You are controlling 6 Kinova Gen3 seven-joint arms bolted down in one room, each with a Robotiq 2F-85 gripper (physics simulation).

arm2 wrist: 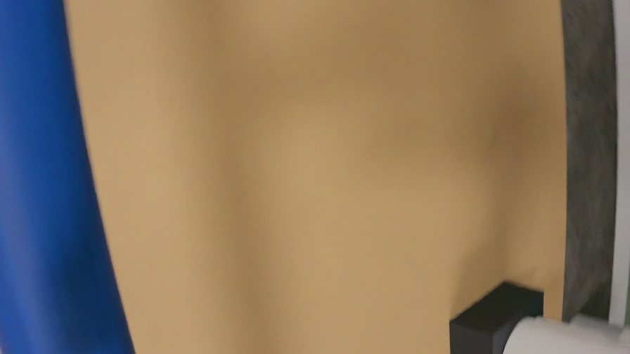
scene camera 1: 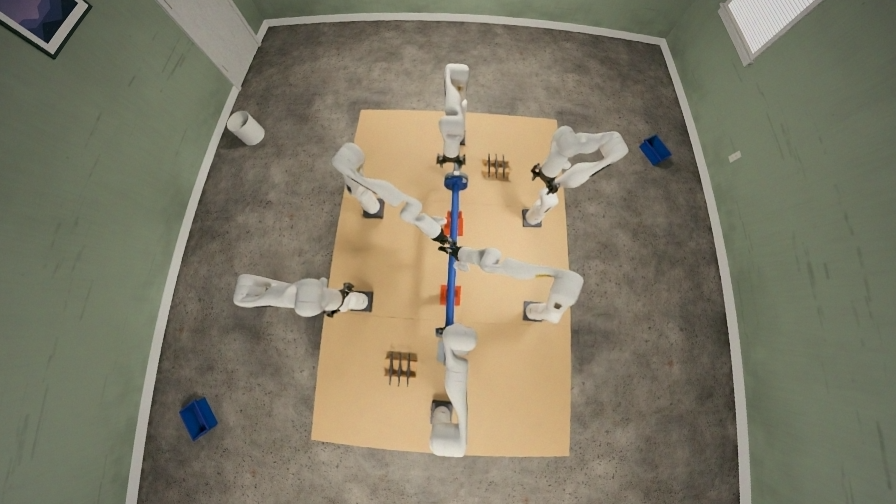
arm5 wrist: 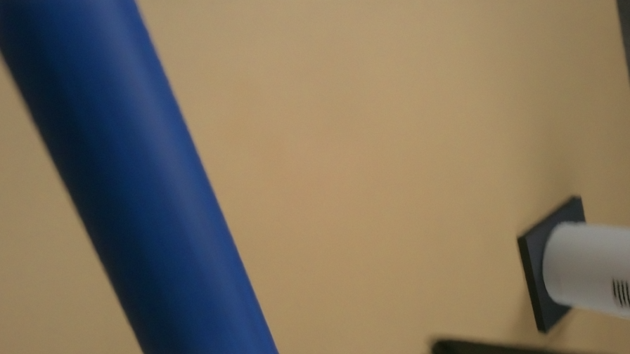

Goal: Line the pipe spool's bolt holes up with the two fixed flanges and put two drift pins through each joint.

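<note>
The blue pipe spool [arm2 wrist: 55, 200] [arm5 wrist: 140, 175] [scene camera 1: 452, 275] runs lengthwise over the table, above two red supports [scene camera 1: 459, 224] [scene camera 1: 444, 295]. A blue flange [scene camera 1: 456, 181] shows at its upper end; its lower end is hidden under the bottom arm. Bolt holes are too small to tell. Drift pins [scene camera 1: 496, 166] [scene camera 1: 399, 368] stand in two small racks. In the scene view, the middle-left arm's gripper [scene camera 1: 443, 239] and middle-right arm's gripper [scene camera 1: 448, 248] are at the pipe's middle; their grip is unclear. The top arm's gripper [scene camera 1: 451, 160] is above the flange. The wrist views show no clear fingertips.
The upper-right arm's gripper [scene camera 1: 543, 178] hangs near its base, away from the pipe. The lower-left arm's gripper [scene camera 1: 338, 300] is beside its own base. The bottom arm [scene camera 1: 457, 376] covers the lower joint. Blue bins [scene camera 1: 655, 150] [scene camera 1: 198, 418] and a white bin [scene camera 1: 246, 128] stand on the floor.
</note>
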